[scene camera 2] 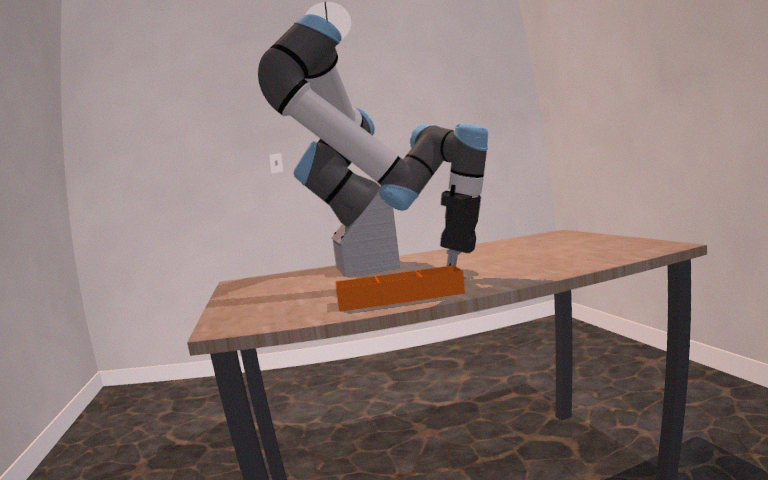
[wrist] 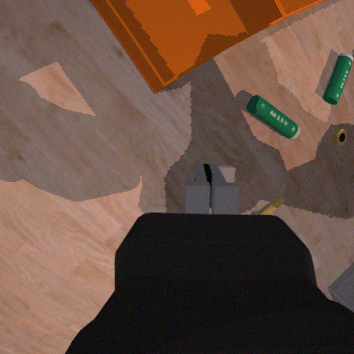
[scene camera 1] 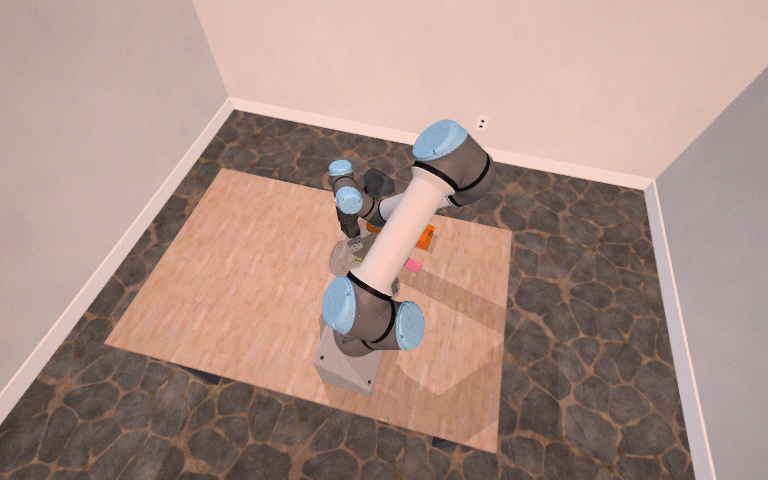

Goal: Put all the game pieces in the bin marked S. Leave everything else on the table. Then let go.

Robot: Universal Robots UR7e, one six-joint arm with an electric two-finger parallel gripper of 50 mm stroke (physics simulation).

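Where they show: gripper, fingertip midpoint: (wrist: 205,177) (scene camera 1: 358,242); arm's base, origin of the base link: (scene camera 2: 362,206).
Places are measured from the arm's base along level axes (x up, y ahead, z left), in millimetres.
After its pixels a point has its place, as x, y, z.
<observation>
A pale, square-looking game piece (scene camera 1: 355,247) {-174, 367, 82} (wrist: 228,174) {-174, 378, 61} lies on the table, with dark dots on it in the first scene view. My gripper (scene camera 1: 357,241) {-173, 391, 76} (scene camera 2: 451,264) {-173, 391, 76} (wrist: 205,177) {-173, 391, 76} points down close over it. The fingers are shut against each other with nothing between them, and they hide part of the piece in the wrist view. An orange bin unit (scene camera 1: 423,243) {-142, 413, -170} (scene camera 2: 399,290) {-155, 515, -86} (wrist: 131,50) {-157, 488, 53} with dividers stands near the table edge, ahead of the fingers in the wrist view. Its letter marks cannot be read, and the arm hides part of it in the first scene view.
Two green batteries (wrist: 273,117) {-167, 387, 6} (wrist: 338,79) {-168, 363, -73} lie beside the bin unit. A brass nut (wrist: 339,136) {-173, 314, -48} lies near them. A yellowish bolt (scene camera 1: 357,259) {-172, 317, 63} (wrist: 272,206) {-173, 320, 51} lies right of the fingers in the wrist view. A pink block (scene camera 1: 412,264) {-171, 332, -141} lies near the bin unit, beside the arm.
</observation>
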